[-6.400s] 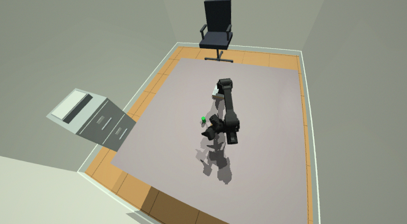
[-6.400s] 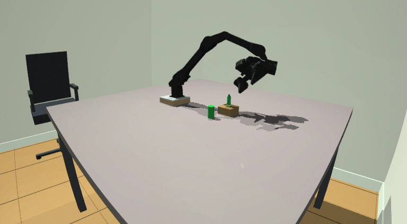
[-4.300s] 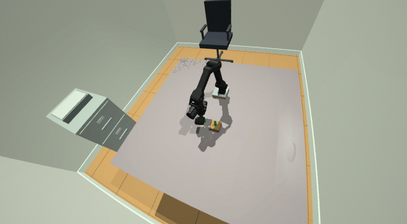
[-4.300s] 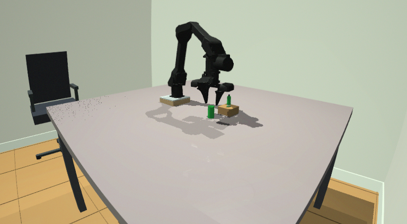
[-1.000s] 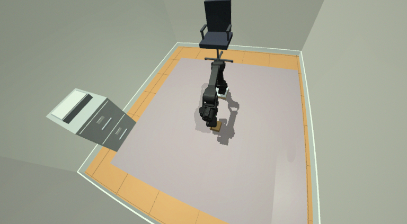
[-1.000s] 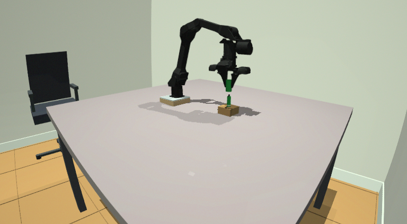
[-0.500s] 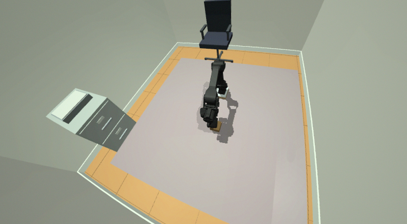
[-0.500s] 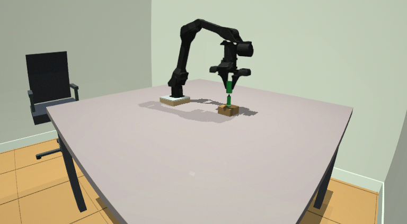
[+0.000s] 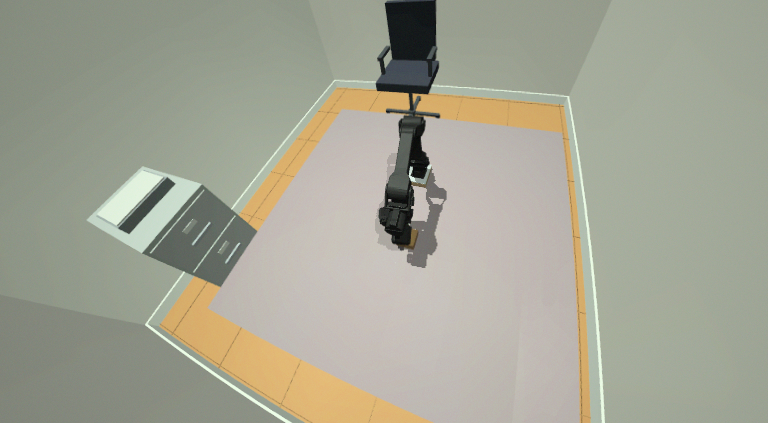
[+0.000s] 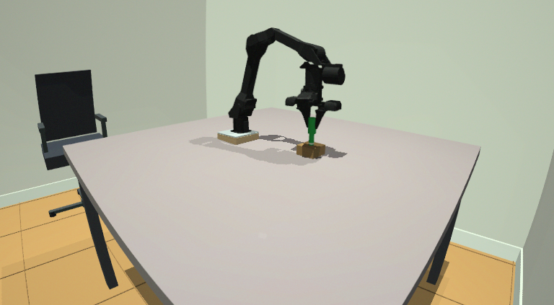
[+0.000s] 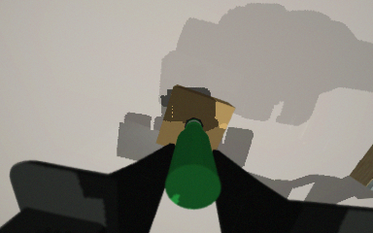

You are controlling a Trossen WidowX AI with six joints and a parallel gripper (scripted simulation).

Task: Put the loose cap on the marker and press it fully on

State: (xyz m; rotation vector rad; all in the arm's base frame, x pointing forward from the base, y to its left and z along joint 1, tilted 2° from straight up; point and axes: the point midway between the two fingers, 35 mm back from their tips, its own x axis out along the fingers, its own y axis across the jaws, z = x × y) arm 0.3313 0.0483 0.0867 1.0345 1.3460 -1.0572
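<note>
My gripper tip is 80 mm above the tan holder block. Also, from my gripper tip: green cap (10 mm above).
</note>
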